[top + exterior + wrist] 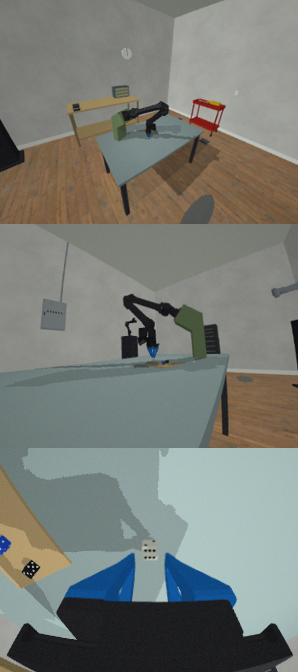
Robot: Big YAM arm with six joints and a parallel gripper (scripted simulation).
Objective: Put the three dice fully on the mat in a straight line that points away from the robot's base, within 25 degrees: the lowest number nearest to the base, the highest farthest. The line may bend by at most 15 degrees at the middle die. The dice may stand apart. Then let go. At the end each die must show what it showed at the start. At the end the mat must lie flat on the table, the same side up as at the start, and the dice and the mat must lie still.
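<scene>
Now: hand 30 mm above the white die. The rest, counted from my hand: blue die: 140 mm ahead, 130 mm to the left, 20 mm below; black die: 130 mm to the left, 90 mm ahead, 20 mm below; tan mat: 140 mm ahead, 130 mm to the left, 30 mm below.
</scene>
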